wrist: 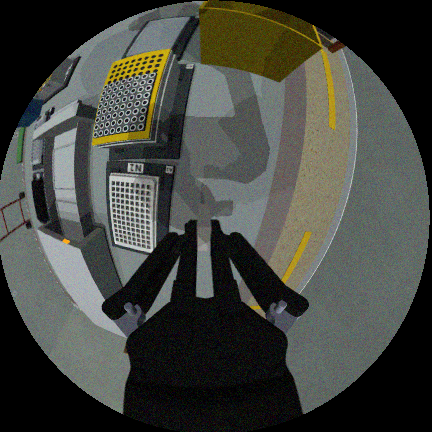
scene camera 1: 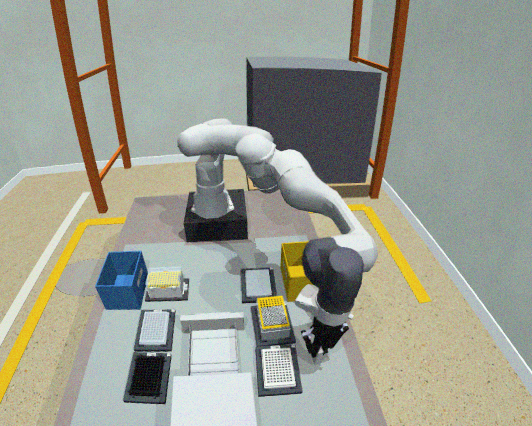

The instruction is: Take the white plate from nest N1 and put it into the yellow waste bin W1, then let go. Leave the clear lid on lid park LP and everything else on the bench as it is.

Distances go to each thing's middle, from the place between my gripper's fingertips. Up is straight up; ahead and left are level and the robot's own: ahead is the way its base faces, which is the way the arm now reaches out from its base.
Labels:
The nest N1 (scene camera 1: 260, 378) lies 2 cm ahead of my hand and 11 cm to the right of it. The rest, counted from my hand: black plate (scene camera 1: 146, 381) (3 cm ahead, 49 cm to the right, 1 cm above); then yellow-topped tip rack (scene camera 1: 273, 321) (15 cm behind, 11 cm to the right, 3 cm above).

